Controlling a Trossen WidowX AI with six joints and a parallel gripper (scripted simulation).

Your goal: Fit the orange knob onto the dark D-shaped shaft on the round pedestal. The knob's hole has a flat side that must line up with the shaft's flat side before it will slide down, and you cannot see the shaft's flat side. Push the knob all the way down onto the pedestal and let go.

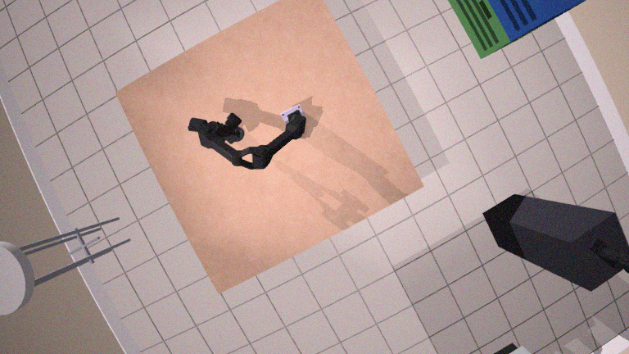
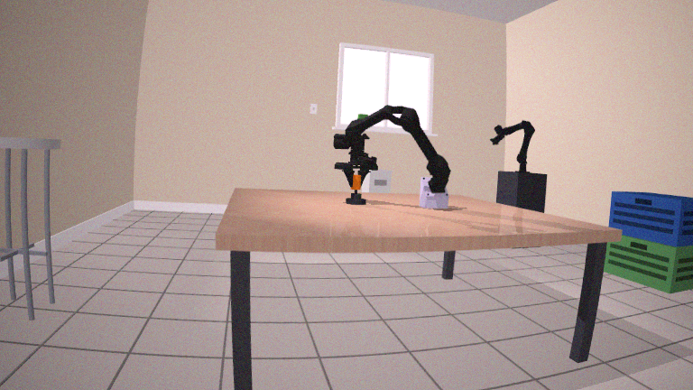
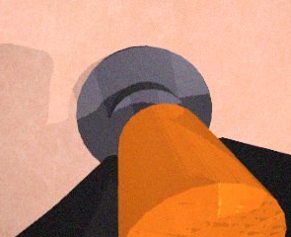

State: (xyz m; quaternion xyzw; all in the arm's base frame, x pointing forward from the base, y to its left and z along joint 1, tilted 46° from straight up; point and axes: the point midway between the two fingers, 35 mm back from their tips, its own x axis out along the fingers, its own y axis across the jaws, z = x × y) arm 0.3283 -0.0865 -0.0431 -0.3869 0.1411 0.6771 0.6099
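My gripper tip is now 4 cm above the round pedestal. From my gripper tip the other things lie so: orange knob (2 cm above).
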